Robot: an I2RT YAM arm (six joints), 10 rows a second.
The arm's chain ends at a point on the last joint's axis. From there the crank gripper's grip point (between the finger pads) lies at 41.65 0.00 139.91 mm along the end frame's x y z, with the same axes.
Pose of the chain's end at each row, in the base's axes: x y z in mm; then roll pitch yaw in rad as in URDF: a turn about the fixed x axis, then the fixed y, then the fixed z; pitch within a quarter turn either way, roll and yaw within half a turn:
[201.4 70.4 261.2 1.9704 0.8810 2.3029]
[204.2 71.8 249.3 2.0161 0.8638 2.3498]
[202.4 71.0 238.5 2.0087 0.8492 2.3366]
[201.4 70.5 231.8 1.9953 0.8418 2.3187]
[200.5 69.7 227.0 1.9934 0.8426 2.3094]
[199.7 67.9 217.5 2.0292 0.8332 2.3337]
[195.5 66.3 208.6 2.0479 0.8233 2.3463]
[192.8 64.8 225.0 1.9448 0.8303 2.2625]
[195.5 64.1 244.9 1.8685 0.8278 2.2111]
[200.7 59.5 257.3 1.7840 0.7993 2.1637]
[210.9 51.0 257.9 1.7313 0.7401 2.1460]
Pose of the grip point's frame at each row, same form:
[307.6 145.0 194.4 1.9704 0.8810 2.3029]
[307.2 147.2 178.5 2.0161 0.8638 2.3498]
[305.5 146.6 168.0 2.0087 0.8492 2.3366]
[305.2 146.0 162.4 1.9953 0.8418 2.3187]
[305.0 144.4 157.7 1.9934 0.8426 2.3094]
[302.7 141.7 145.0 2.0292 0.8332 2.3337]
[297.4 139.9 134.4 2.0479 0.8233 2.3463]
[299.2 140.5 159.8 1.9448 0.8303 2.2625]
[304.0 142.4 186.5 1.8685 0.8278 2.2111]
[309.7 142.4 206.8 1.7840 0.7993 2.1637]
[318.3 139.3 213.3 1.7313 0.7401 2.1460]

